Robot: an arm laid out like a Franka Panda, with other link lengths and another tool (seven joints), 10 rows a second.
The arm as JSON. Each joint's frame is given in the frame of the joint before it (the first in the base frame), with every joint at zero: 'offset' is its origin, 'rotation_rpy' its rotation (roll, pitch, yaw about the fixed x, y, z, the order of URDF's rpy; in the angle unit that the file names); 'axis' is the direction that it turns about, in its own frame. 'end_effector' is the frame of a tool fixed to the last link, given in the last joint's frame.
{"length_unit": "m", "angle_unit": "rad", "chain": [
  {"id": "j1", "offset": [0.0, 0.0, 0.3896], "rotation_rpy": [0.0, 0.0, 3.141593], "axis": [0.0, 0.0, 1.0]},
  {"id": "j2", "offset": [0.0, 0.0, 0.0], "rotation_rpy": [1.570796, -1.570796, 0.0], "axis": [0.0, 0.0, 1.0]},
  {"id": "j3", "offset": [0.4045, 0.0, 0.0], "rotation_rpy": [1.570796, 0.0, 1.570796], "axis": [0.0, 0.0, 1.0]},
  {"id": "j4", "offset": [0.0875, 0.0, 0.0], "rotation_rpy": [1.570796, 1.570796, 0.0], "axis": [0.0, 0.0, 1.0]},
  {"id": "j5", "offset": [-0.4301, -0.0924, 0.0], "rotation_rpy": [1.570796, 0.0, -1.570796], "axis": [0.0, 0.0, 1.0]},
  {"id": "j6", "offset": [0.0, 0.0, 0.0], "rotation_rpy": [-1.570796, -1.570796, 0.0], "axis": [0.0, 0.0, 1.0]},
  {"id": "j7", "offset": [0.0, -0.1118, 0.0], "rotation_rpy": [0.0, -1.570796, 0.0], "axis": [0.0, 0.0, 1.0]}
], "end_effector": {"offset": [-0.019, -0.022, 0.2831], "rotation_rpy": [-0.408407, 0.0, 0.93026]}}
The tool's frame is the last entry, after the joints.
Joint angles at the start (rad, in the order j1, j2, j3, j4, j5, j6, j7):
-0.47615, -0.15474, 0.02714, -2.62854, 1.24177, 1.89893, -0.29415
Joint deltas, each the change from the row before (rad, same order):
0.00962, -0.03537, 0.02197, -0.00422, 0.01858, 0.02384, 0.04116
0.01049, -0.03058, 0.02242, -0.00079, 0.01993, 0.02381, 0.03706
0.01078, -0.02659, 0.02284, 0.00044, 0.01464, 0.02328, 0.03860
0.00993, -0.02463, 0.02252, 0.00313, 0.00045, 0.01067, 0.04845
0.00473, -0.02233, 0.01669, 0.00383, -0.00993, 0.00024, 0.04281
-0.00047, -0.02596, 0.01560, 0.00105, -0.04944, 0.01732, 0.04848
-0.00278, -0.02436, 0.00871, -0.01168, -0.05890, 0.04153, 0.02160
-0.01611, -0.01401, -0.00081, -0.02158, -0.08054, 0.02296, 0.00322
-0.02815, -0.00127, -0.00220, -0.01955, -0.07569, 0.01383, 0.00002
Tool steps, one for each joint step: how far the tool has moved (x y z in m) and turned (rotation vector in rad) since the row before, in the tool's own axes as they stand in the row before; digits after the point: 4 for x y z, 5 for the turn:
-0.0026, 0.0119, 0.0088, 0.01286, -0.01520, -0.00036
-0.0031, 0.0119, 0.0094, 0.01069, -0.01404, -0.00291
-0.0015, 0.0103, 0.0096, 0.01231, -0.01000, 0.00089
0.0024, 0.0104, 0.0109, 0.01152, 0.00295, 0.01109
0.0038, 0.0095, 0.0076, 0.01063, 0.00837, 0.00997
0.0052, 0.0015, -0.0010, 0.05056, 0.01429, 0.00382
0.0037, -0.0087, -0.0103, 0.07229, 0.00434, -0.01685
0.0100, -0.0203, -0.0161, 0.07410, 0.02155, -0.00912
0.0096, -0.0247, -0.0171, 0.06297, 0.01806, 0.00608

